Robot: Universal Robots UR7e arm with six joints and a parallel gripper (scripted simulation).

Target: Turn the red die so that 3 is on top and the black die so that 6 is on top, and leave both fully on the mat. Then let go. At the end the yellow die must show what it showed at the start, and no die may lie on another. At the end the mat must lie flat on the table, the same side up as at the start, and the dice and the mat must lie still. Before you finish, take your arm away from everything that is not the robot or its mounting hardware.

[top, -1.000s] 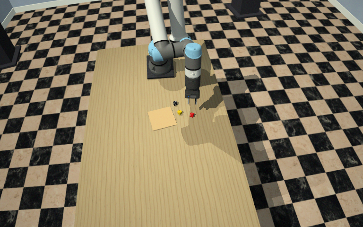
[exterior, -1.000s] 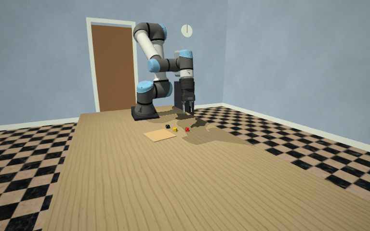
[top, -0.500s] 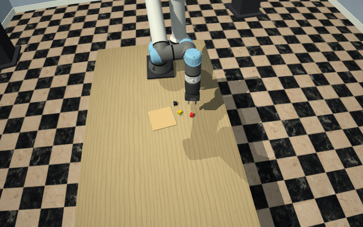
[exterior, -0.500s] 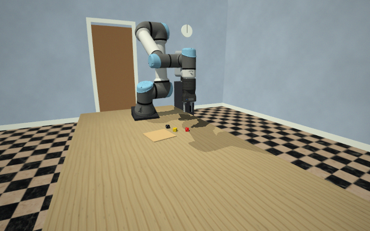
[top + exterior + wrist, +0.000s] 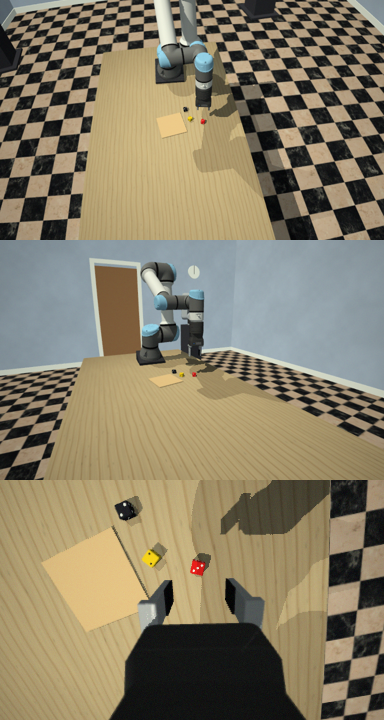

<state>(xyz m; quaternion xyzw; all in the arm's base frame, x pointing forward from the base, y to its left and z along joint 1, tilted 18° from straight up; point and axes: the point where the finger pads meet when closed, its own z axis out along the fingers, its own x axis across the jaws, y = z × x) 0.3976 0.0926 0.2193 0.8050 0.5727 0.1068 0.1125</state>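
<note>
The red die is 13 cm below my hand and 1 cm behind it. The rest, counted from my hand: black die (13 cm below, 12 cm behind, 7 cm to the right); then yellow die (13 cm below, 6 cm to the right, 4 cm behind); then tan mat (17 cm to the right, 14 cm below, 4 cm behind).
</note>
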